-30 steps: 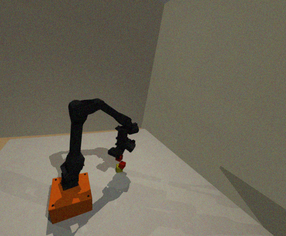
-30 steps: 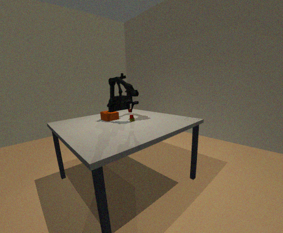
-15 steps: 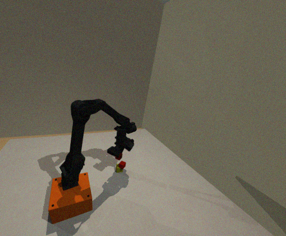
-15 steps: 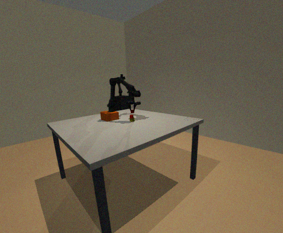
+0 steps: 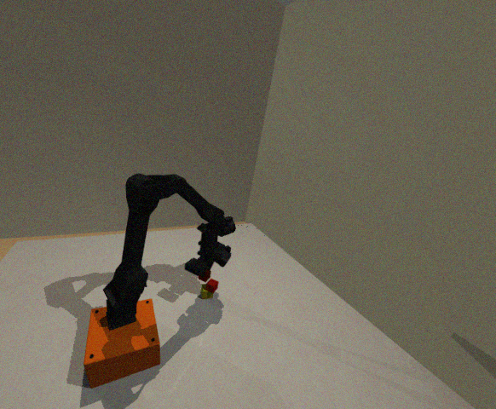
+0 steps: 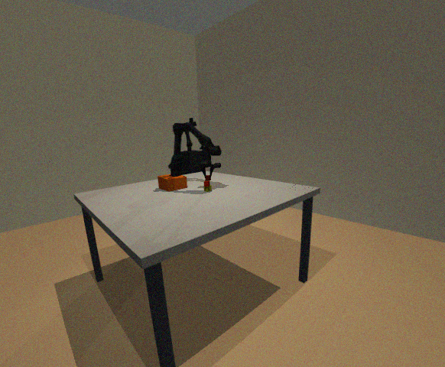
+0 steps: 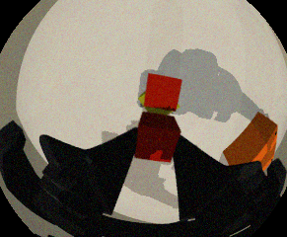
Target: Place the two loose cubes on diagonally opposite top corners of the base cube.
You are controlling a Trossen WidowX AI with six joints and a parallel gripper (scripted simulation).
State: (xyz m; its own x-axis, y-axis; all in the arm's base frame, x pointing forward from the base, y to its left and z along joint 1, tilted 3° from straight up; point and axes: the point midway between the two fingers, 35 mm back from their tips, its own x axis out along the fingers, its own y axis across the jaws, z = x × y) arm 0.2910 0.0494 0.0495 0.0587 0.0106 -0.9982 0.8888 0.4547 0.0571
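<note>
My gripper tip is now 20 mm short of the red cube, 30 mm to the left of it and 30 mm above it. From my gripper tip the other things lie so: yellow cube 10 mm ahead, 20 mm to the right, 70 mm below.
</note>
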